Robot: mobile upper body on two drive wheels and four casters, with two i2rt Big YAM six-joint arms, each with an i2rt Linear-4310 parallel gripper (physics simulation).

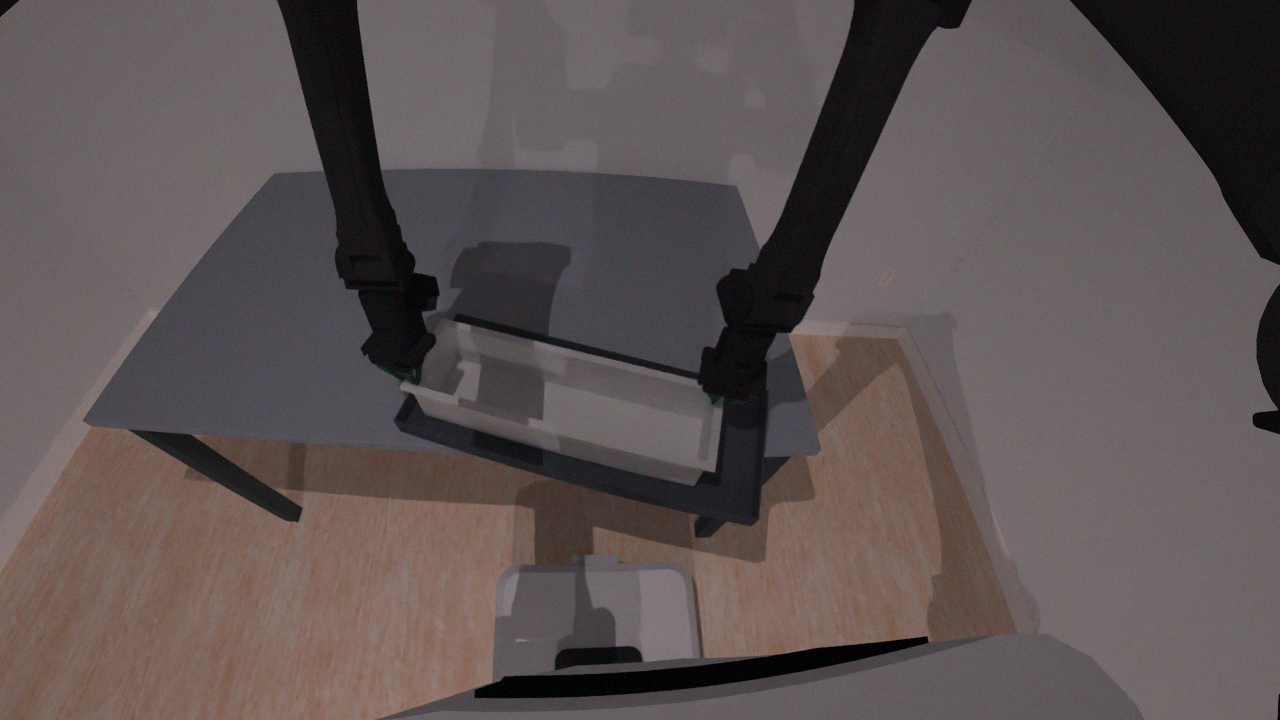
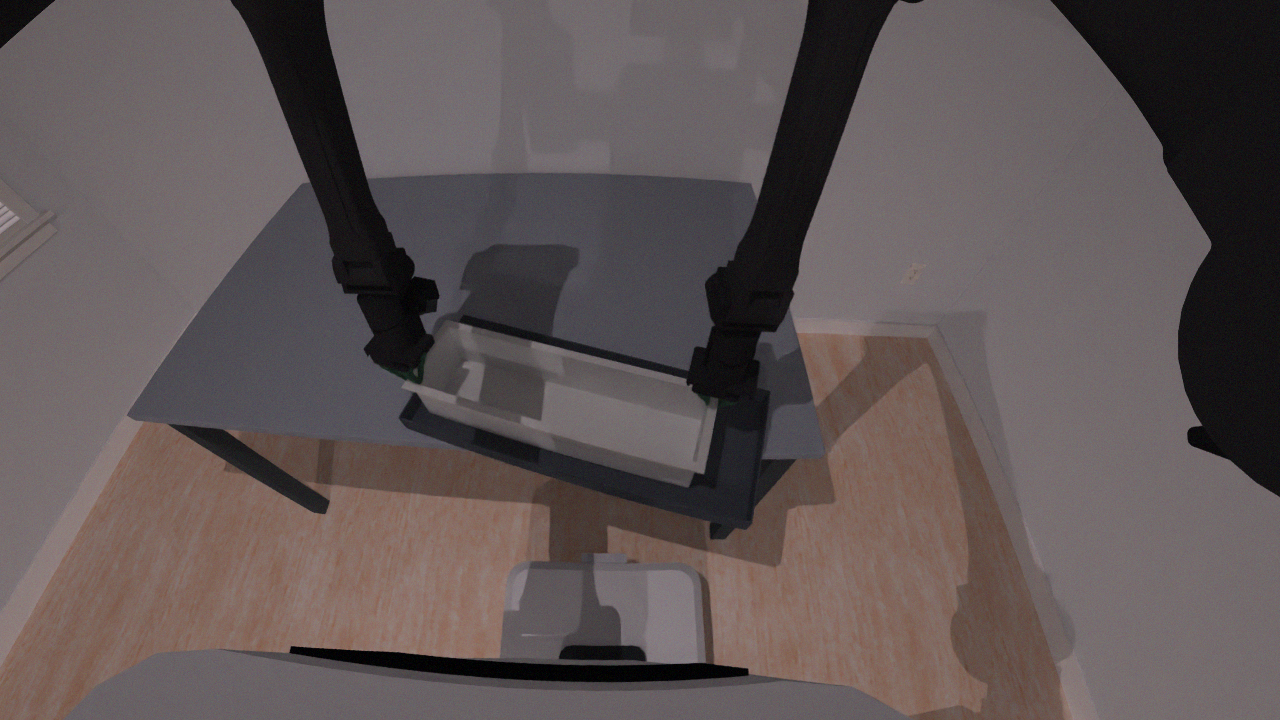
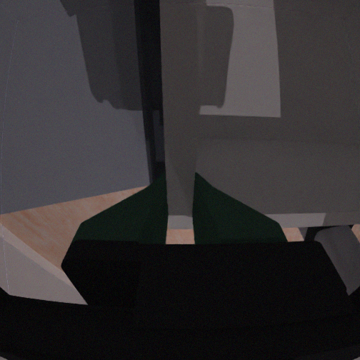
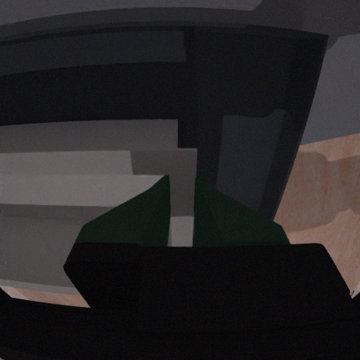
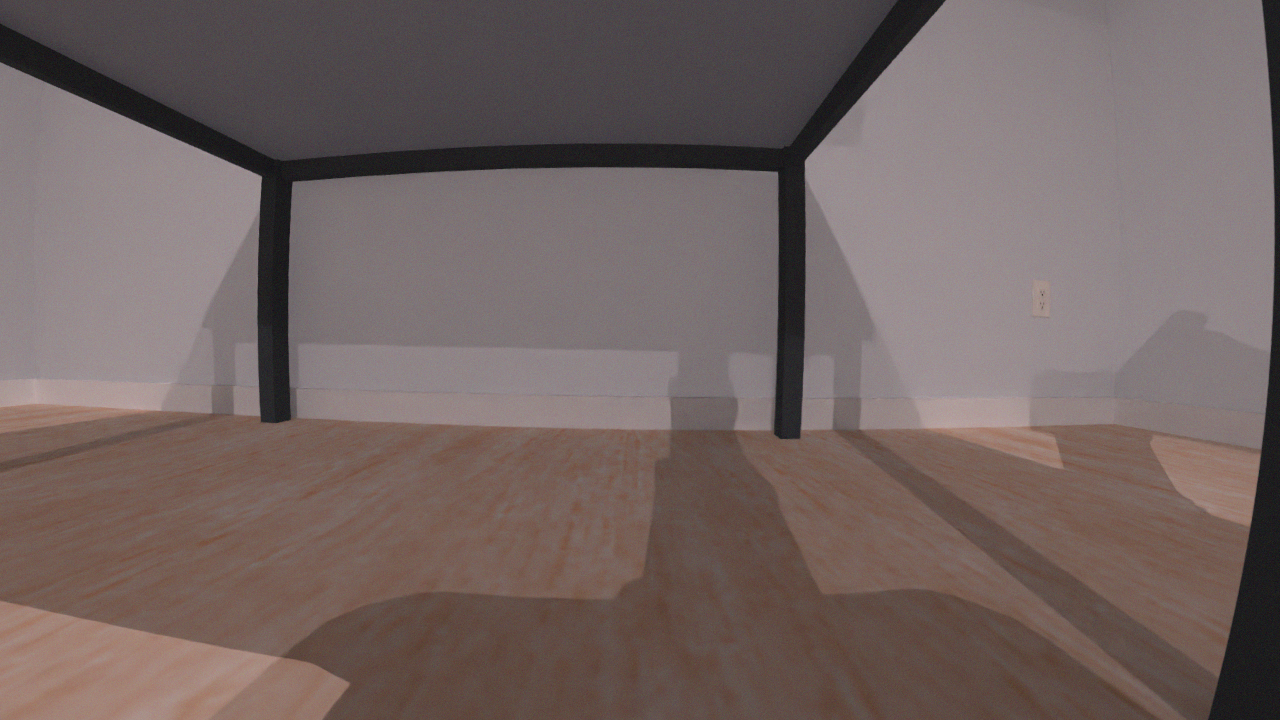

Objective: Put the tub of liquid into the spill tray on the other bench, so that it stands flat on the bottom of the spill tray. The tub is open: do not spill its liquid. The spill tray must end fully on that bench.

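Note:
The white open tub point(image 1: 626, 407) point(image 2: 617, 410) is inside or just above the dark spill tray point(image 1: 742, 479) point(image 2: 738, 479); whether its bottom touches the tray floor I cannot tell. The liquid is hard to make out. The tray lies askew on the grey bench point(image 1: 259, 295) point(image 2: 277, 295), and its near side juts past the bench's front edge. My left gripper point(image 1: 409, 376) point(image 2: 413, 374) point(image 3: 180, 180) is shut on the tub's rim at its left end. My right gripper point(image 1: 716, 394) point(image 2: 711, 395) point(image 4: 181, 182) is shut on the rim at its right end.
The robot's light base point(image 1: 595, 600) point(image 2: 604, 600) is on the floor in front of the bench. Bench legs point(image 1: 241, 483) point(image 5: 274, 295) point(image 5: 790, 295) stand at its corners. A wall is close behind the bench, and another wall is at the right.

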